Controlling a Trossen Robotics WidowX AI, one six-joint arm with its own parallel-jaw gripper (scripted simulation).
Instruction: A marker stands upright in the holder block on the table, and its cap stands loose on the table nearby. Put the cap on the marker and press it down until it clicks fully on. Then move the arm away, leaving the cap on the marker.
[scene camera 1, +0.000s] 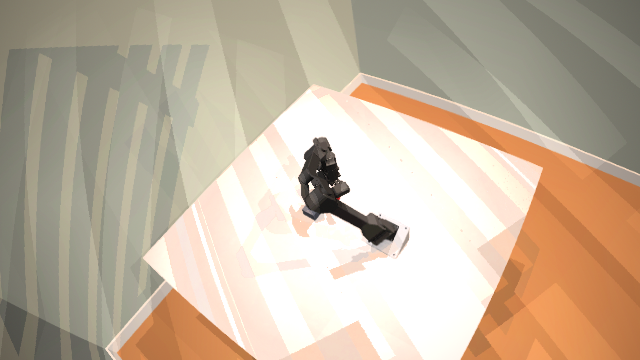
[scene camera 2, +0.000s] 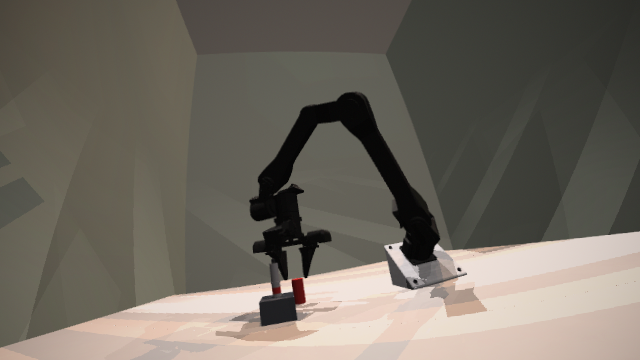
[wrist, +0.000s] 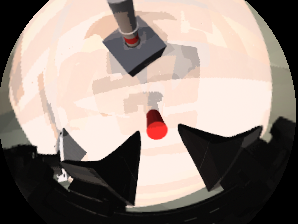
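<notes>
My gripper (scene camera 2: 295, 279) is there for me to see, and the wrist view (wrist: 159, 130) shows it too. I also see a dark grey holder block (scene camera 2: 271, 312).
</notes>
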